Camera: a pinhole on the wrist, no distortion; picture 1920 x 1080 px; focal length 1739.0 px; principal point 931.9 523.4 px. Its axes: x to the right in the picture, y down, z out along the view. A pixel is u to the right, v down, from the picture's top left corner.
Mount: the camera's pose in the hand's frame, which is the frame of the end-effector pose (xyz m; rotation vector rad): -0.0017 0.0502 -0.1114 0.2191 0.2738 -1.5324
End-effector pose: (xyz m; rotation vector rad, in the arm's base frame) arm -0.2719 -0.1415 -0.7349 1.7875 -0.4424 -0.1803
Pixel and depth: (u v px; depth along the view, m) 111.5 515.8 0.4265
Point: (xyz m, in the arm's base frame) -0.4103 -0.4875 -0.7230
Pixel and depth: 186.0 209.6 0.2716
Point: -0.3904 -0.3060 -0.7158
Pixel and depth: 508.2 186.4 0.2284
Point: -0.3566 -0.2446 -0.7420
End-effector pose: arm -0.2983 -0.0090 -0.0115 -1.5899 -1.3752 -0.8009
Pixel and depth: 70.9 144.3 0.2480
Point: -0.2313 0.1169 -0.1409
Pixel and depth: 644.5 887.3 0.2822
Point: -0.2883 0.1727 -0.0251
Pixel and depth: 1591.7 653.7 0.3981
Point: -0.5157 0.2130 -0.0208
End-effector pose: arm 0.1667 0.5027 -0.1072 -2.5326 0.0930 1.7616
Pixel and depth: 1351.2 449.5 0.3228
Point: 0.0158 0.6400 -0.1639
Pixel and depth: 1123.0 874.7 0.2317
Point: 0.0963 0.5538 -0.1922
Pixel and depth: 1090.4 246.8 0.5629
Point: -0.2263 0.7113 -0.1834
